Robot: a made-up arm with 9 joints. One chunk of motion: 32 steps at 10 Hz.
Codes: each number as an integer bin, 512 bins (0 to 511) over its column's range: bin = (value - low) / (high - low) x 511, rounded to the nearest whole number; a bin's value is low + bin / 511 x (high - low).
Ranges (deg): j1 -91..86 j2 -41..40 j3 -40..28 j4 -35..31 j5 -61..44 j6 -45..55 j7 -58..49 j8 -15..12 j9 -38..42
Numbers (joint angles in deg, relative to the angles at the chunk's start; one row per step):
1: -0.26 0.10 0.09 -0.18 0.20 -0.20 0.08 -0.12 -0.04
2: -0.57 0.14 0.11 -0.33 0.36 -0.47 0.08 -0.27 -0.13
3: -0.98 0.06 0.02 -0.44 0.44 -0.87 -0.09 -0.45 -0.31
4: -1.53 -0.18 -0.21 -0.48 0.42 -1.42 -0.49 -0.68 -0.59
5: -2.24 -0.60 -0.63 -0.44 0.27 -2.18 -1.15 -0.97 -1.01
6: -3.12 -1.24 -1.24 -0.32 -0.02 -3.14 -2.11 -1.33 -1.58
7: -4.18 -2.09 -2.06 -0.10 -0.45 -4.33 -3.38 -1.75 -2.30
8: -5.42 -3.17 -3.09 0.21 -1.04 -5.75 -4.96 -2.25 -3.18
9: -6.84 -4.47 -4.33 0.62 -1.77 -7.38 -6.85 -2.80 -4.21
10: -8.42 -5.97 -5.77 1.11 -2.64 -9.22 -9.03 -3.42 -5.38
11: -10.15 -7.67 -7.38 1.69 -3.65 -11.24 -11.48 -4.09 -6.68
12: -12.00 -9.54 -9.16 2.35 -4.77 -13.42 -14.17 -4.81 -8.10
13: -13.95 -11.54 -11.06 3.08 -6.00 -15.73 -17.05 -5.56 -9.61
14: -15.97 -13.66 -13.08 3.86 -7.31 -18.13 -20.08 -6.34 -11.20
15: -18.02 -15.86 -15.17 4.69 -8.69 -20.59 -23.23 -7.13 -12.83
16: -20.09 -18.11 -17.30 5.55 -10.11 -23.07 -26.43 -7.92 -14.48
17: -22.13 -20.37 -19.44 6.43 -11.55 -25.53 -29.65 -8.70 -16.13
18: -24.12 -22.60 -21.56 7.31 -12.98 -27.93 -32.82 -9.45 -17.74
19: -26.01 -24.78 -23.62 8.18 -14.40 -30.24 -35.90 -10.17 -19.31
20: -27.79 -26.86 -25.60 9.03 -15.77 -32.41 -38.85 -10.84 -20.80
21: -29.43 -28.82 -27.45 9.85 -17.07 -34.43 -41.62 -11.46 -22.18
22: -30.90 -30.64 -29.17 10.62 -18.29 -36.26 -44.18 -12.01 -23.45
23: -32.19 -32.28 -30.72 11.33 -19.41 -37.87 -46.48 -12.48 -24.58
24: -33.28 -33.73 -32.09 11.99 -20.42 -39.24 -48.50 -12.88 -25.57
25: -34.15 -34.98 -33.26 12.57 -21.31 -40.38 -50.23 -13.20 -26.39
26: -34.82 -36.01 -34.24 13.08 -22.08 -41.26 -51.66 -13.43 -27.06
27: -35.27 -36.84 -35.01 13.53 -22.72 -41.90 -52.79 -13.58 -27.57
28: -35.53 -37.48 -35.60 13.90 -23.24 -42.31 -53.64 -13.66 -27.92
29: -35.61 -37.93 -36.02 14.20 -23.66 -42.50 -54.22 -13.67 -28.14
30: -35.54 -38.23 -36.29 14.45 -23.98 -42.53 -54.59 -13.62 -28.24
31: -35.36 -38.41 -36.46 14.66 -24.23 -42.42 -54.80 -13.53 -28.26
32: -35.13 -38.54 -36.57 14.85 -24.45 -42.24 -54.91 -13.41 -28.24
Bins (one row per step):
1: 262 259 301 270 298 229 277 282 242
2: 261 260 301 268 299 228 277 279 242
3: 260 259 301 268 299 226 277 275 241
4: 258 258 299 267 299 223 275 271 239
5: 256 255 296 268 298 219 271 266 236
6: 254 251 291 269 297 214 267 259 233
7: 251 245 285 270 295 208 261 251 228
8: 247 239 277 273 292 201 253 241 222
9: 243 230 268 276 288 192 244 231 216
10: 238 221 257 280 284 183 234 219 208
11: 233 210 245 284 279 173 222 206 200
12: 228 198 232 289 274 161 209 193 191
13: 222 186 217 295 268 150 196 179 181
14: 217 172 202 301 261 137 181 164 171
15: 211 159 187 307 255 125 166 149 161
16: 205 144 171 314 248 112 151 134 150
17: 199 130 155 321 241 99 135 119 140
18: 193 116 139 328 234 87 120 105 129
19: 188 102 123 334 227 75 106 91 119
20: 182 89 108 341 220 64 91 79 110
21: 178 77 94 347 214 54 78 67 101
22: 174 65 81 353 208 45 66 57 93
23: 170 55 70 359 202 36 55 48 86
24: 167 46 59 364 197 29 45 40 79
25: 164 38 51 368 193 24 37 34 74
26: 162 31 43 372 189 19 30 30 70
27: 161 26 37 376 186 16 25 27 67
28: 160 22 33 379 184 14 21 25 64
29: 160 19 30 381 182 13 18 25 63
30: 160 17 28 383 180 13 16 26 62
31: 161 16 27 384 179 13 15 28 62
32: 161 16 26 386 178 14 15 30 62

